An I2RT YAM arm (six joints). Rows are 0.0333 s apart.
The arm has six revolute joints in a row. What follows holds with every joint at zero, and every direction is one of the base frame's. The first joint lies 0.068 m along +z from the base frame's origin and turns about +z. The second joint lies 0.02 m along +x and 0.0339 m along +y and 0.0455 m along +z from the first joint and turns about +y. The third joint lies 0.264 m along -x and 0.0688 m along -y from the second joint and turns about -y. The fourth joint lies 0.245 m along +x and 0.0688 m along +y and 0.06 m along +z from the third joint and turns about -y. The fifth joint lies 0.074 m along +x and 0.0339 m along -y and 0.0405 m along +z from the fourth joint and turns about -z. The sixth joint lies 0.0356 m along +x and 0.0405 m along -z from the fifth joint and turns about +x. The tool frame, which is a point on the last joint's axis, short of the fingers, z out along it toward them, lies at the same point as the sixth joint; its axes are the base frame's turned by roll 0, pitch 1.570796 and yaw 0 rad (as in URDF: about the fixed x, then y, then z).
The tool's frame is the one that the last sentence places.
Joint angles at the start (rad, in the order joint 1, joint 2, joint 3, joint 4, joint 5, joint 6): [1.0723, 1.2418, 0.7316, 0.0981, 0.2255, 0.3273]
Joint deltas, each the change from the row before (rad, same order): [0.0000, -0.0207, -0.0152, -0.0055, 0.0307, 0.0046]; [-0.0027, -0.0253, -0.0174, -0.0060, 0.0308, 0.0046]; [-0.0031, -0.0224, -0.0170, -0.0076, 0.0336, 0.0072]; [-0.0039, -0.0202, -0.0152, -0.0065, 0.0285, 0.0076]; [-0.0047, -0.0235, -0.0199, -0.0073, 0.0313, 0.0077]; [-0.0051, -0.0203, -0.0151, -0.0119, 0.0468, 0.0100]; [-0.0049, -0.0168, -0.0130, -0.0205, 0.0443, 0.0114]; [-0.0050, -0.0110, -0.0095, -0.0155, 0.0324, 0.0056]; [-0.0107, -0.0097, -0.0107, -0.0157, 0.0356, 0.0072]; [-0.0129, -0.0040, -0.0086, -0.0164, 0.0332, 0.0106]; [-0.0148, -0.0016, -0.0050, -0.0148, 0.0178, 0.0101]
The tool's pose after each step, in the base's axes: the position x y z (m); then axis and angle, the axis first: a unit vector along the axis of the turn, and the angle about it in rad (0 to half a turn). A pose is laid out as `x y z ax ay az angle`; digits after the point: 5 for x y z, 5 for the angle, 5 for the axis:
0.13815 0.23492 0.25214 -0.26858 0.91289 0.30739 2.13205
0.13686 0.22884 0.25200 -0.25654 0.91943 0.29805 2.11445
0.13589 0.22300 0.25102 -0.24264 0.92684 0.28654 2.09886
0.13518 0.21767 0.25011 -0.22935 0.93314 0.27686 2.08554
0.13419 0.21134 0.24821 -0.21503 0.93998 0.26497 2.07204
0.13392 0.20521 0.24676 -0.19517 0.94928 0.24654 2.05290
0.13361 0.19942 0.24437 -0.17699 0.95815 0.22502 2.04191
0.13367 0.19512 0.24229 -0.16472 0.96436 0.20709 2.03408
0.13482 0.18997 0.23954 -0.14855 0.97138 0.18535 2.02562
0.13666 0.18534 0.23626 -0.13125 0.97788 0.16285 2.02151
0.13888 0.18150 0.23373 -0.11741 0.98218 0.14677 2.02319

